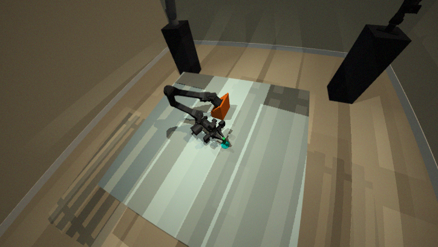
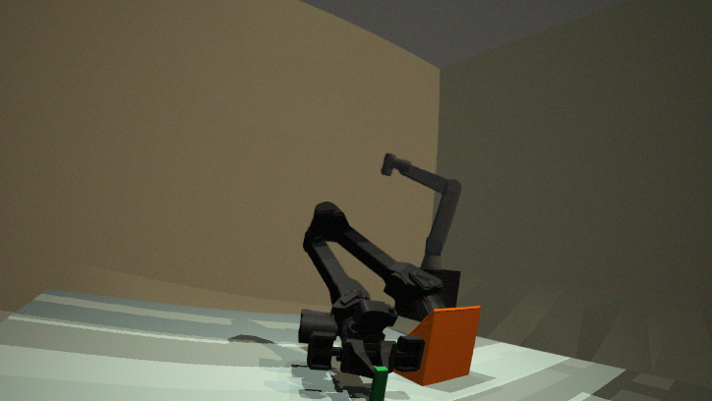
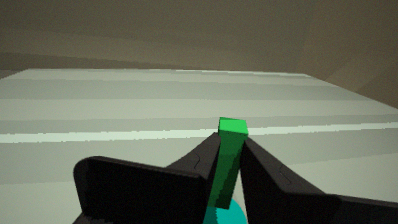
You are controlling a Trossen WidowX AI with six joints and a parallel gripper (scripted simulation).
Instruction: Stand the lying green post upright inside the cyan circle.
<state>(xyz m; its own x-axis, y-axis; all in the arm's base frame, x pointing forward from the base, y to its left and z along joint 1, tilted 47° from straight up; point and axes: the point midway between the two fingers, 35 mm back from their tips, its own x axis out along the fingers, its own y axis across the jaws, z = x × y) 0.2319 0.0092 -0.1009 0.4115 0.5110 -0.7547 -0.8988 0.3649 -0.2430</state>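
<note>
My gripper tip is now 90 mm above the cyan circle. From my gripper tip the other things lie so: green post: 20 mm below.
</note>
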